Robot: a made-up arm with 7 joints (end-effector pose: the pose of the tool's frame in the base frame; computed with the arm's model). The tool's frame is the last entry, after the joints. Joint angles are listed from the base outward.
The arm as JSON. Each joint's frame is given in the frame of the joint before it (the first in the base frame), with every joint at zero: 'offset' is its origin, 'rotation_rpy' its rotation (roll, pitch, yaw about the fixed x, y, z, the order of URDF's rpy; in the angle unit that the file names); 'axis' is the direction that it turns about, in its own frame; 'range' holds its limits. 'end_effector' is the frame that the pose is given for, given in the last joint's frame.
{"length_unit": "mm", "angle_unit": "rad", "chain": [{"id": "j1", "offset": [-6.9, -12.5, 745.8], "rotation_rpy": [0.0, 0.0, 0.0], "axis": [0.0, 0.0, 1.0], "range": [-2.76, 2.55]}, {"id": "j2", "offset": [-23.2, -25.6, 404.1], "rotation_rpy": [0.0, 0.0, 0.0], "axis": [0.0, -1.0, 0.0], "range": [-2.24, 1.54]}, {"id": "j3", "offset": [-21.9, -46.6, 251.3], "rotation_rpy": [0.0, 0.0, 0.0], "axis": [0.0, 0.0, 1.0], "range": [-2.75, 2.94]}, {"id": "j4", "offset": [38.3, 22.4, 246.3], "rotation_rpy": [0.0, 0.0, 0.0], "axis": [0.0, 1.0, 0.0], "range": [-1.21, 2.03]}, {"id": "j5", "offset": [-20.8, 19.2, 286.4], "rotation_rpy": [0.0, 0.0, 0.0], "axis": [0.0, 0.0, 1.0], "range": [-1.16, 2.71]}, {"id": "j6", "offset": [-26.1, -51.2, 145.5], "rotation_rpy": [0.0, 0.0, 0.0], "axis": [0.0, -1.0, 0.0], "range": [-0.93, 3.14]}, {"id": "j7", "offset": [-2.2, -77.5, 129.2], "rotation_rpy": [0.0, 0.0, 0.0], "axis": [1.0, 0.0, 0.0], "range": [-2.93, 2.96]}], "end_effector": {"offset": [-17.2, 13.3, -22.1], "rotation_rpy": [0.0, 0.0, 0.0]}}
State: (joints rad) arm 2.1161 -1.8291 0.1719 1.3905 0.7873 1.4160 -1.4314
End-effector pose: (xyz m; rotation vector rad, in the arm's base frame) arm -0.0977 0.4347 0.5565 -2.0146 0.7947 2.1948
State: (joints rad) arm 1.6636 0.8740 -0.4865 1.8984 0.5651 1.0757 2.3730
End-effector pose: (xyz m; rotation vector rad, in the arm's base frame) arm 0.4589 -0.0844 1.7179 -2.1148 -2.1006 -0.0648
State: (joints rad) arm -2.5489 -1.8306 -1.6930 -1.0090 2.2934 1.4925 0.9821
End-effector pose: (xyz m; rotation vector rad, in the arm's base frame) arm -0.5847 -0.5963 0.9297 1.6909 -1.1955 -1.2160
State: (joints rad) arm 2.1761 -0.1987 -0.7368 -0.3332 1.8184 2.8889 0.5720
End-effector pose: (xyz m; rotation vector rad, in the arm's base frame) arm -0.0429 0.1503 1.9536 -2.3461 -0.2944 -0.4682
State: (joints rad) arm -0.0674 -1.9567 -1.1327 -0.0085 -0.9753 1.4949 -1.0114
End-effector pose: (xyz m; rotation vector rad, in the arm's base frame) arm 0.8366 0.0502 0.8333 -3.0672 0.1975 0.5309
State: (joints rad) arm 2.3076 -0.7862 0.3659 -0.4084 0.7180 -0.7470 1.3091
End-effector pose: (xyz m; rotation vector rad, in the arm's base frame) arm -0.3475 0.5259 1.9593 -1.2386 1.9273 1.7729
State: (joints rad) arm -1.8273 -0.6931 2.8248 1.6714 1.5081 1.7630 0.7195
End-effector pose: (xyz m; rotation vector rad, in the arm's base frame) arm 0.1659 0.0195 1.6927 2.5436 0.7476 0.9183
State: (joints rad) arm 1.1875 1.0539 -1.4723 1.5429 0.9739 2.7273 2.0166
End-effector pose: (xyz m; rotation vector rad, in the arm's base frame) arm 0.1931 -0.5961 1.3221 -1.6511 1.6692 -0.2650
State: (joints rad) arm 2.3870 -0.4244 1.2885 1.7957 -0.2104 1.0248 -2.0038
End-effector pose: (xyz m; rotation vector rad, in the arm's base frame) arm -0.5992 -0.0519 1.5925 -0.0510 1.7546 -1.0354
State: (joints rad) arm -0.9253 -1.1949 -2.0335 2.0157 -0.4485 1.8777 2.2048
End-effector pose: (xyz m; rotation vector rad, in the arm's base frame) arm -0.1607 -0.6252 1.5562 -0.1455 -0.9419 -2.5505
